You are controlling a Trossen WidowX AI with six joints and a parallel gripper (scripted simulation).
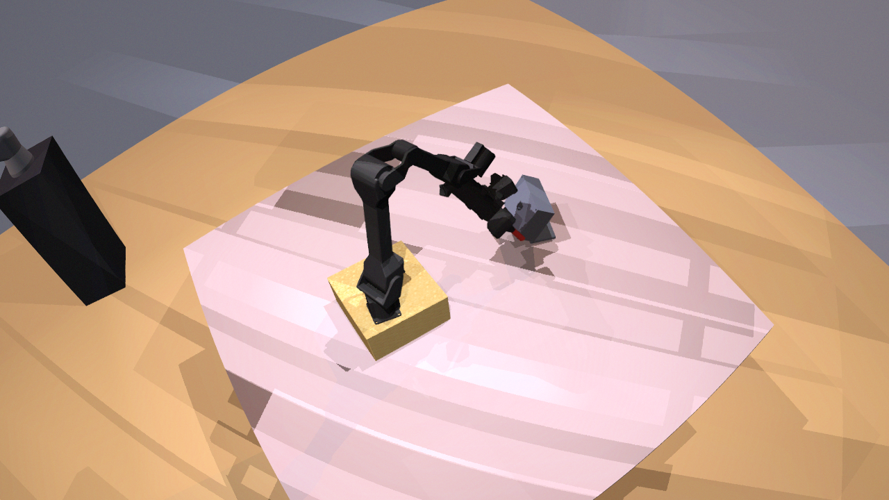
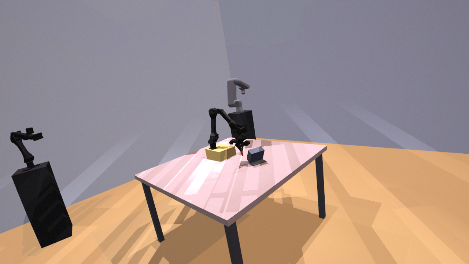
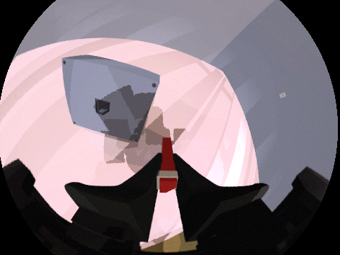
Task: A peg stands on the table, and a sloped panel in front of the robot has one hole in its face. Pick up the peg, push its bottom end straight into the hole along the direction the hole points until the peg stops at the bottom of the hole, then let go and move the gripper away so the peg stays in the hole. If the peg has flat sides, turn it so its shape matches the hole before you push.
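Right now the grey sloped panel is 9 cm ahead of my gripper tip, 8 cm to the left of it and 4 cm below it. Also, from my gripper tip: red peg 1 cm behind, 1 cm to the left, 1 cm above.
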